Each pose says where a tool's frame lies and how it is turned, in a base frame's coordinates. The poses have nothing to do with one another.
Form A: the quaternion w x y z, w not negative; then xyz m.
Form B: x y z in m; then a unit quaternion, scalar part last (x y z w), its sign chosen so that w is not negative. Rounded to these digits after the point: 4 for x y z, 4 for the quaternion.
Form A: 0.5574 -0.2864 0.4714 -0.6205 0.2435 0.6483 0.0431
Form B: 0.2435 0.6483 0.0431 -0.2864 0.4714 -0.6205 0.5574
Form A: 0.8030 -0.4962 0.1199 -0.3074 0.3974 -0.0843 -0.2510
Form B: 0.3974 -0.0843 -0.2510 -0.4962 0.1199 -0.3074 0.8030
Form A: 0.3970 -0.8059 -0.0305 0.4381 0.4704 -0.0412 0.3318
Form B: 0.4704 -0.0412 0.3318 -0.8059 -0.0305 0.4381 0.3970
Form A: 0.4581 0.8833 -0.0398 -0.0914 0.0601 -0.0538 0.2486
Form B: 0.0601 -0.0538 0.2486 0.8833 -0.0398 -0.0914 0.4581
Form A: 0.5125 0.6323 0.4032 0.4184 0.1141 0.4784 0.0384
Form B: 0.1141 0.4784 0.0384 0.6323 0.4032 0.4184 0.5125
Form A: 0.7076 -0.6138 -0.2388 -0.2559 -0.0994 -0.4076 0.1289
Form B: -0.0994 -0.4076 0.1289 -0.6138 -0.2388 -0.2559 0.7076
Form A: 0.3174 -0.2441 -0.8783 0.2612 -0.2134 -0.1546 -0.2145
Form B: -0.2134 -0.1546 -0.2145 -0.2441 -0.8783 0.2612 0.3174
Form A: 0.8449 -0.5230 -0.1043 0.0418 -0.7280 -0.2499 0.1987
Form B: -0.7280 -0.2499 0.1987 -0.5230 -0.1043 0.0418 0.8449
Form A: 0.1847 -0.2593 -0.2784 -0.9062 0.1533 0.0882 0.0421
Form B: 0.1533 0.0882 0.0421 -0.2593 -0.2784 -0.9062 0.1847
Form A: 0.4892 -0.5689 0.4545 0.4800 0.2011 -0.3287 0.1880
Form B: 0.2011 -0.3287 0.1880 -0.5689 0.4545 0.4800 0.4892
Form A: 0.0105 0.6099 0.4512 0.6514 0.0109 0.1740 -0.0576
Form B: 0.0109 0.1740 -0.0576 0.6099 0.4512 0.6514 0.0105
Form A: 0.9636 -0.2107 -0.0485 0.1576 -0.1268 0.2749 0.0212
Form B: -0.1268 0.2749 0.0212 -0.2107 -0.0485 0.1576 0.9636
